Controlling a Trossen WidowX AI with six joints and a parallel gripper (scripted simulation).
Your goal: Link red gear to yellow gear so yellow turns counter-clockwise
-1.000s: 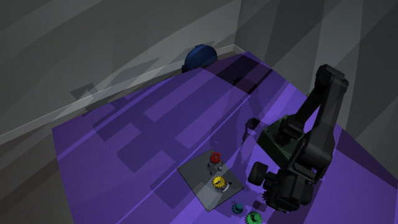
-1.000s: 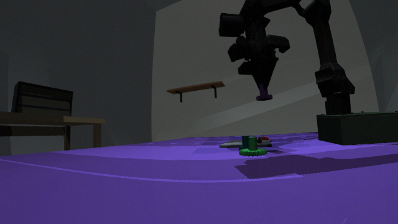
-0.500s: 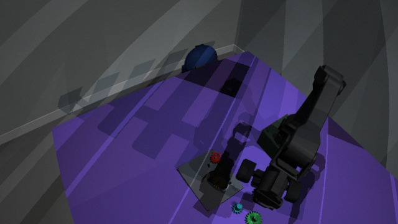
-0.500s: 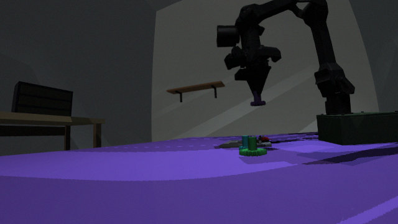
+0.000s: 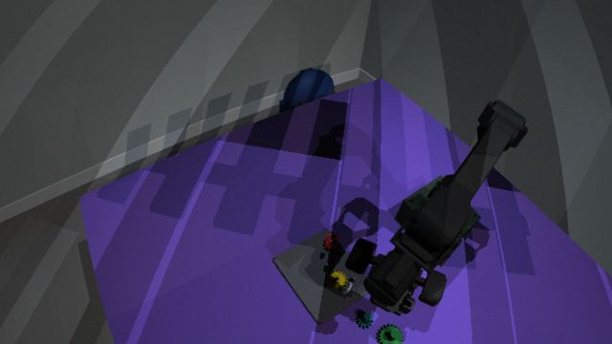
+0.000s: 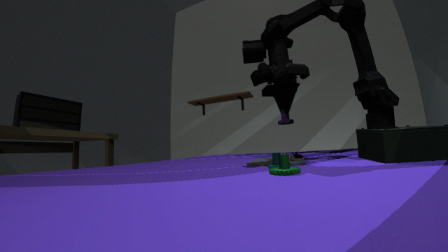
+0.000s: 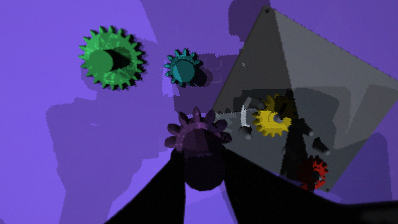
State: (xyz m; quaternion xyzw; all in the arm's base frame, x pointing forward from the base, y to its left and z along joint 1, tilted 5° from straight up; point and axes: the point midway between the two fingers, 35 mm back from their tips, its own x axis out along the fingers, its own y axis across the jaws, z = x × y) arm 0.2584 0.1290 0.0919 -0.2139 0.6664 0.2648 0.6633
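Right now my gripper tip is 10 mm short of the red gear, 190 mm to the left of it and 130 mm above it. From my gripper tip the other things lie so: teal gear 20 mm ahead, 20 mm to the left, 130 mm below; then dark purple gear 10 mm below; then white arrow 20 mm ahead, 70 mm to the right, 130 mm below.
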